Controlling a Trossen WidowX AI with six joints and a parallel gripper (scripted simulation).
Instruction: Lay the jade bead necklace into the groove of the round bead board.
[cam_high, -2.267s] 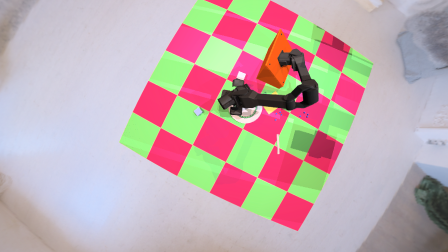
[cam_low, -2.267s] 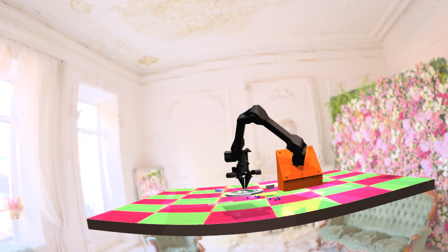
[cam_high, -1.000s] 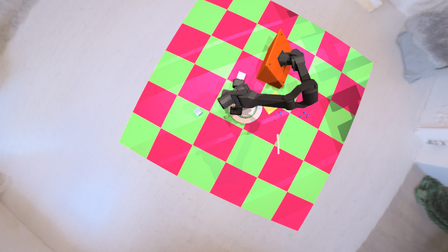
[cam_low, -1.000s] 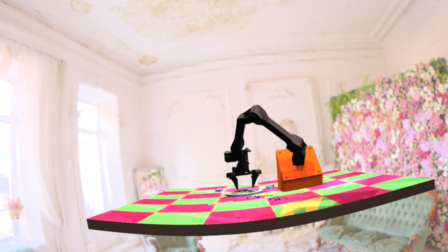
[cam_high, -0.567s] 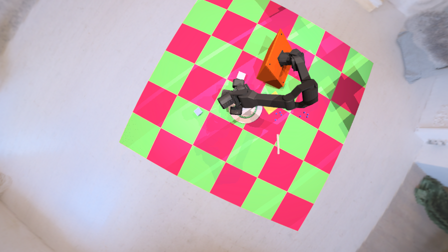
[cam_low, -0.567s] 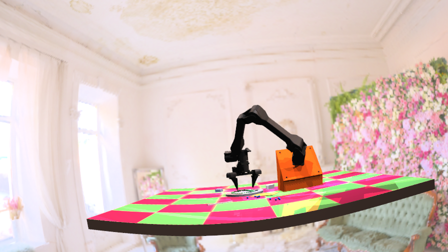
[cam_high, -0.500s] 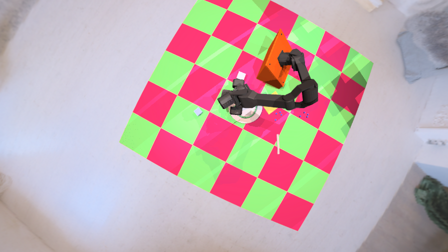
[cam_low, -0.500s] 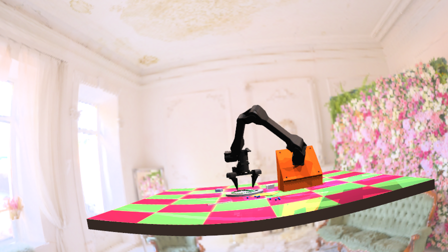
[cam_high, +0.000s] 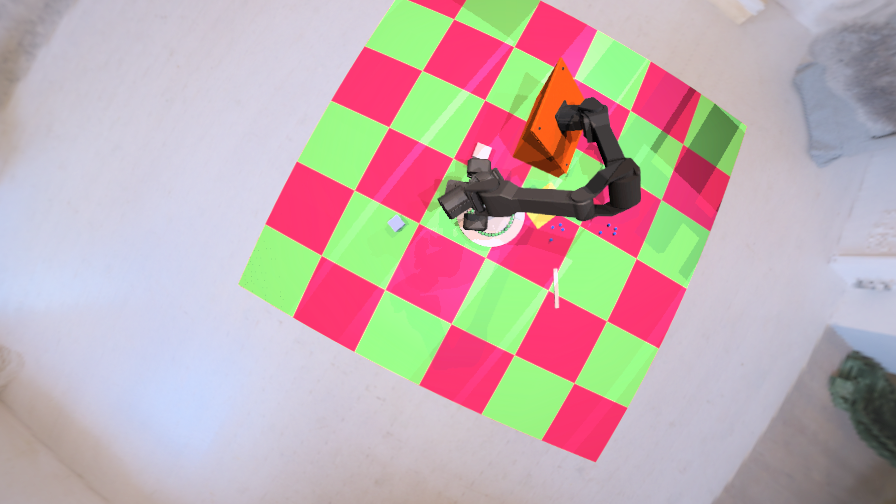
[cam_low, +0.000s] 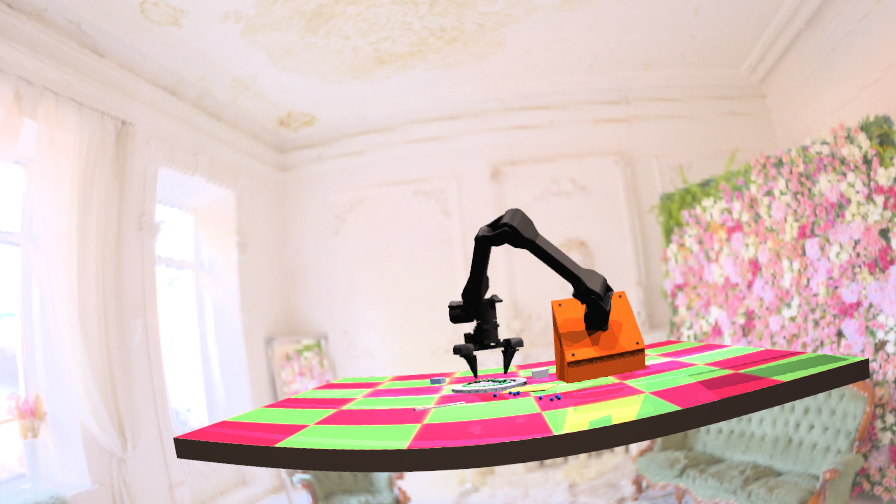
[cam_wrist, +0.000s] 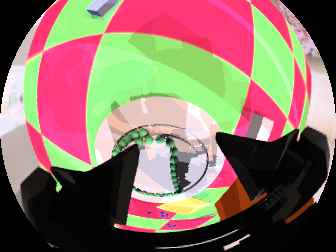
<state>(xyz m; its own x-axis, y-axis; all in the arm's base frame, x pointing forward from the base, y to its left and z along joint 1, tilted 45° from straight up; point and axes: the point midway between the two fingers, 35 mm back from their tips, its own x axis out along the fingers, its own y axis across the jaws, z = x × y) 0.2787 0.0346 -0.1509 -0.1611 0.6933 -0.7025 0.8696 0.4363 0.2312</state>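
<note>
Right now my gripper tip is 6 cm to the right of the round bead board and 1 cm above it. From my gripper tip the other things lie so: pale blue cube: 18 cm ahead, 15 cm to the right, 2 cm below; then white cube: 14 cm behind, 6 cm to the right, 1 cm below; then yellow patch: 11 cm behind, 18 cm to the left, 2 cm below.
</note>
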